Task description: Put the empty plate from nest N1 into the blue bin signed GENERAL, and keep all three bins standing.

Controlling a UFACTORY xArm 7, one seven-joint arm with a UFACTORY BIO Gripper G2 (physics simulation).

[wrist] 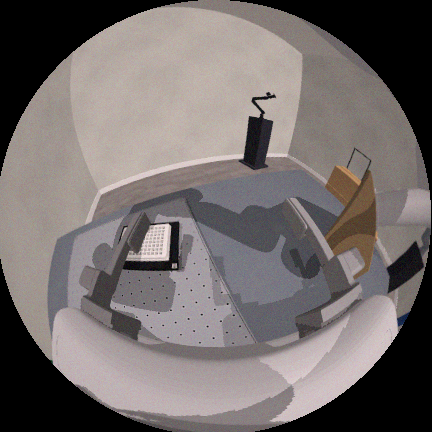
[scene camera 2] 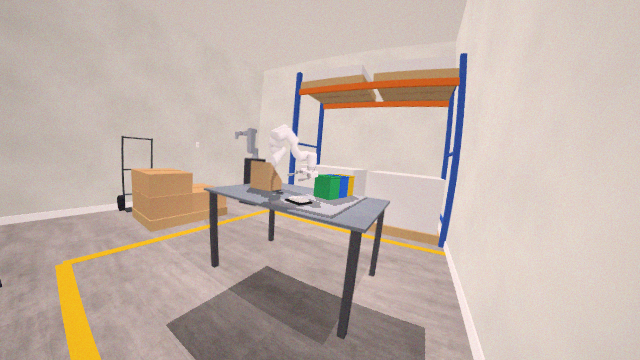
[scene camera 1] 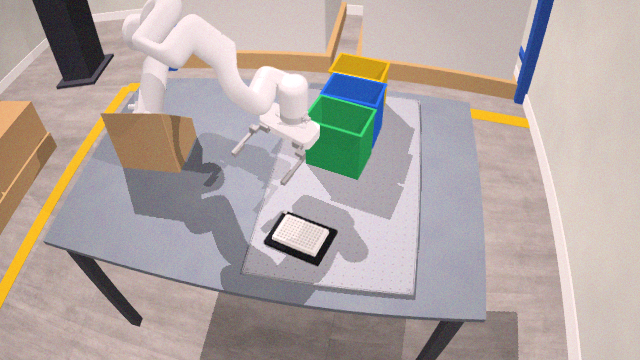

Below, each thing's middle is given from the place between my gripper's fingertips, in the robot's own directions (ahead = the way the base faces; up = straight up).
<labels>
The white well plate point(scene camera 1: 296, 233) is 13 cm below my hand, 11 cm to the right of it and 11 cm ahead of it. From my hand the other things lie so: blue bin point(scene camera 1: 365, 92) (32 cm to the left, 26 cm ahead, 6 cm below); then flat black nest point(scene camera 1: 279, 246) (15 cm below, 11 cm to the right, 11 cm ahead); then green bin point(scene camera 1: 346, 129) (22 cm ahead, 19 cm to the left, 6 cm below).
</labels>
